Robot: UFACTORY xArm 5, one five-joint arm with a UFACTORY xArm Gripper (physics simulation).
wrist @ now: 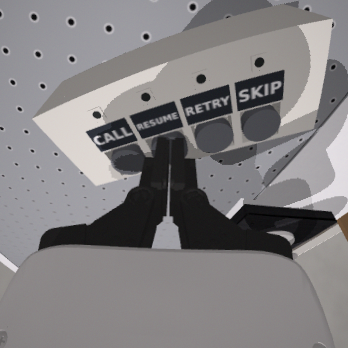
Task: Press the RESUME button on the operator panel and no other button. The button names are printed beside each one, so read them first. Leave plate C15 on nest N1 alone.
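Frame: origin at the arm's base, x ahead, y left, z up, level; metres.
Where they show: gripper, fingertip midpoint: [170,155].
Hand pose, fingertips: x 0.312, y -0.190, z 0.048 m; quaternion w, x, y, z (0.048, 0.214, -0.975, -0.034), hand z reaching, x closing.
Observation:
Things, the pixels of their top centre, and the offset from my fingertips. Level surfaces: height alone.
- operator panel at its top centre: [183,122] dy -0.026, dx +0.003, dz -0.002 m
- CALL at its top centre: [127,162] dy +0.019, dx +0.023, dz -0.002 m
- RETRY at its top centre: [214,138] dy -0.023, dx -0.020, dz -0.002 m
- SKIP at its top centre: [261,126] dy -0.044, dx -0.042, dz -0.002 m
- grey surface at its surface level: dz -0.057 m
The operator panel [175,80] is a light box in the upper half of the view. Its round grey buttons stand in a row, each below its printed name: CALL [127,161], RESUME [180,143], RETRY [214,136] and SKIP [260,122]. My gripper [170,155] is shut and empty. Its fingertips overlap the RESUME button in the view and hide much of it. Whether they touch it or the button is pushed in, I cannot tell. Plate C15 and nest N1 cannot be made out by any label.
The panel stands on a grey surface [35,65] with rows of holes. A black tray-like frame [290,212] with a pale round thing [281,237] in it is at the lower right, beside the gripper's right finger linkage. A brown edge [343,226] shows at the far right.

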